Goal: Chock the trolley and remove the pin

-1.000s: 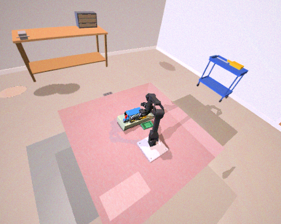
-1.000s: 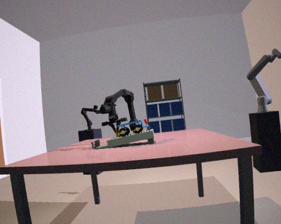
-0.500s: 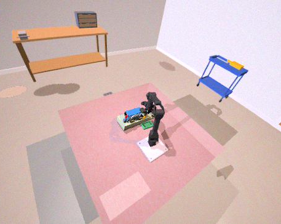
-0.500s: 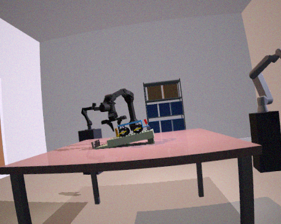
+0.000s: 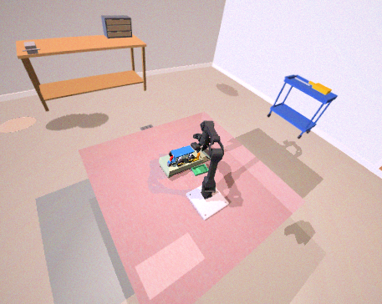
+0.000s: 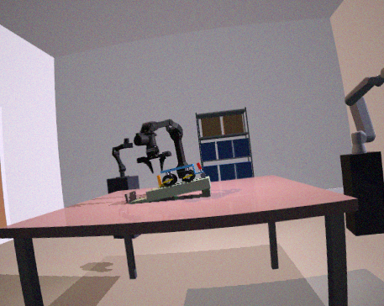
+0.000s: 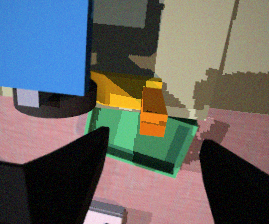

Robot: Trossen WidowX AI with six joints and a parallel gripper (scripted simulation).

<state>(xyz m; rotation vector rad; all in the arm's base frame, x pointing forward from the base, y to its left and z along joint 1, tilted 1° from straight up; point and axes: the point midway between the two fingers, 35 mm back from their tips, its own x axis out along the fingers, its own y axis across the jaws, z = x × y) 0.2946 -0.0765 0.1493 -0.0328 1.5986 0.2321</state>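
Now: gripper tip 1 cm past the stop pin, 24 cm to the right of it and 1 cm above it. Also, from my gripper tip: yellow chock: 3 cm to the left, 6 cm below; pale green ramp: 3 cm ahead, 13 cm to the left, 9 cm below; blue-topped trolley: 3 cm ahead, 13 cm to the left, 3 cm below.
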